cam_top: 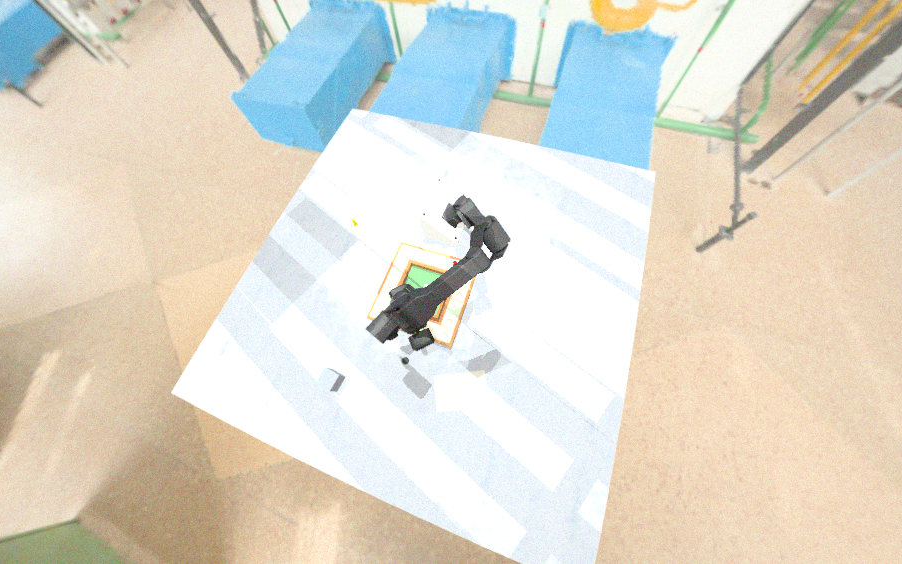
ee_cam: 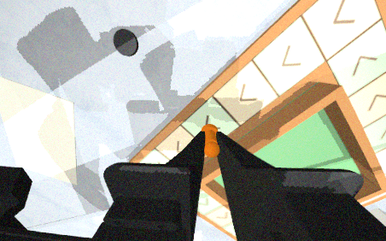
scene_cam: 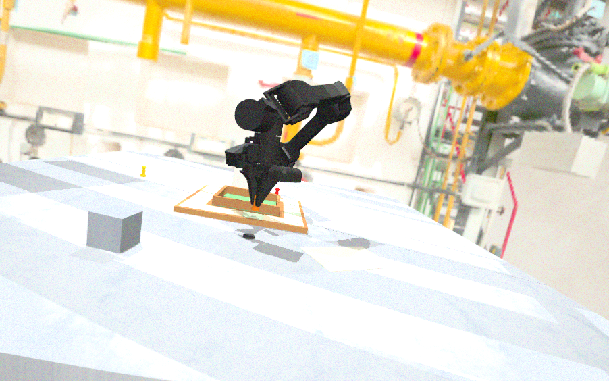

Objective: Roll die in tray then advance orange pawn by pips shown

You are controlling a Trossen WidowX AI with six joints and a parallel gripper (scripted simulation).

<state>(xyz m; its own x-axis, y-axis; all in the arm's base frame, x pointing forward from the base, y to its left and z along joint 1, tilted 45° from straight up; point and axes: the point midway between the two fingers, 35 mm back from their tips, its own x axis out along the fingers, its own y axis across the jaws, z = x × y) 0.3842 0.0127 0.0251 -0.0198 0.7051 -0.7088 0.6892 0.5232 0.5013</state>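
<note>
Now: the orange pawn 10 mm above my gripper tip. Round my gripper tip: red pawn: 230 mm behind, 40 mm to the left, 10 mm below; grey cube: 240 mm ahead, 180 mm to the right, 10 mm below; white die: 110 mm behind, 10 mm to the right, 10 mm below.
</note>
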